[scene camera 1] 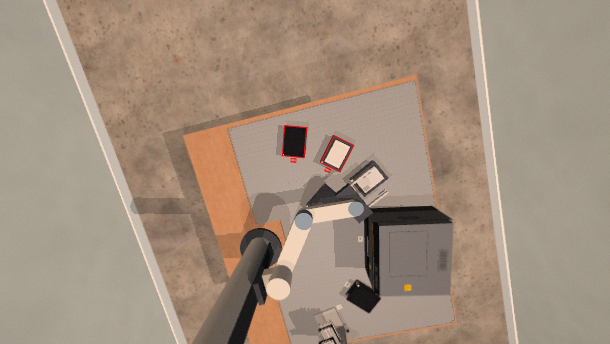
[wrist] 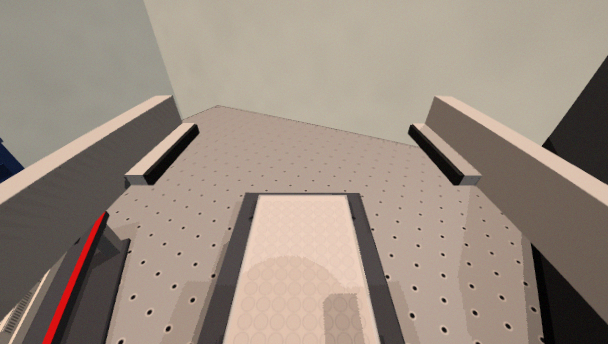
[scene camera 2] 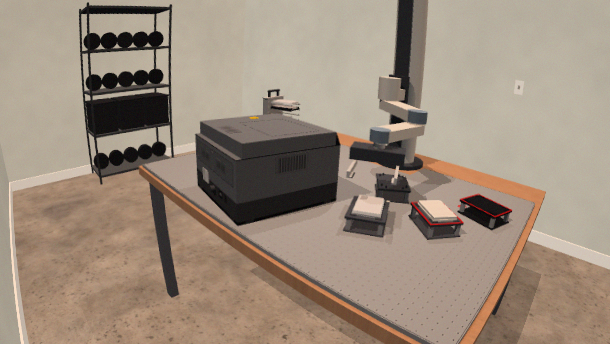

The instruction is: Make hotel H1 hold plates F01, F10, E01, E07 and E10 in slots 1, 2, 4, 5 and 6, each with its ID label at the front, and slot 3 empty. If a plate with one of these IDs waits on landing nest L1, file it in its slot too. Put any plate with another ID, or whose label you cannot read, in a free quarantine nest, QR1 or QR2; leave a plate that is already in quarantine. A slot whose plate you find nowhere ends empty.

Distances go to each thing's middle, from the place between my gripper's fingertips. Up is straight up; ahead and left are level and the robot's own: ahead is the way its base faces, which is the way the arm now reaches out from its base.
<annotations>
Now: hand 70 mm short of the large grey instrument (scene camera 1: 434,214), 400 mm to the left of it and 60 mm above it.
</annotations>
